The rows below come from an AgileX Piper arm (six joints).
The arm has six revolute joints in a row. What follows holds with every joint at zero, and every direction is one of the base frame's.
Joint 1 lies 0.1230 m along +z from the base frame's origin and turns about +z.
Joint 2 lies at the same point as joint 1 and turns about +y.
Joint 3 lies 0.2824 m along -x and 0.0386 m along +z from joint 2 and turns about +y.
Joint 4 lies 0.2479 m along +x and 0.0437 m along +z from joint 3 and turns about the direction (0.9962, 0, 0.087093).
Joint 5 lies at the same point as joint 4 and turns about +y.
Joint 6 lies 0.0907 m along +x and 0.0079 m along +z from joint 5 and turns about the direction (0.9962, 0, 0.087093).
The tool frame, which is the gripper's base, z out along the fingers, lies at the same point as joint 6; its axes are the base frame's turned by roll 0.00, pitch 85.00 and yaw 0.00 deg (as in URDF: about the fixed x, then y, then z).
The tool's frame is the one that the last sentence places.
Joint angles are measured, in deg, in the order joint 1, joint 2, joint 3, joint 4, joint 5, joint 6. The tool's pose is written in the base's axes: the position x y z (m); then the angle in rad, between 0 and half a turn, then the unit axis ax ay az. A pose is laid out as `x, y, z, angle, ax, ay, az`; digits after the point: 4 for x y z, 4 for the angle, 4 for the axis.
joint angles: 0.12 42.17 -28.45 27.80 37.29 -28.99
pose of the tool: 0.1319, 0.0260, 0.2656, 2.3108, -0.1174, 0.9859, 0.1196
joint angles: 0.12 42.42 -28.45 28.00 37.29 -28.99
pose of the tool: 0.1326, 0.0262, 0.2651, 2.3146, -0.1160, 0.9858, 0.1213
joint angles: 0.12 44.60 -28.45 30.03 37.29 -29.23
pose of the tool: 0.1380, 0.0279, 0.2609, 2.3470, -0.1043, 0.9850, 0.1374
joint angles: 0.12 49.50 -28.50 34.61 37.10 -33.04
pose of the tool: 0.1503, 0.0315, 0.2513, 2.4066, -0.1041, 0.9816, 0.1603
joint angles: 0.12 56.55 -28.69 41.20 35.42 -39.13
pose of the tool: 0.1690, 0.0351, 0.2373, 2.4631, -0.1009, 0.9778, 0.1838
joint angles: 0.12 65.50 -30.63 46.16 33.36 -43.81
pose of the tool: 0.1950, 0.0365, 0.2222, 2.5240, -0.0899, 0.9767, 0.1950
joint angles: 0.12 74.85 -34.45 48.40 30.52 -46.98
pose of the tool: 0.2266, 0.0351, 0.2078, 2.5640, -0.0831, 0.9789, 0.1865
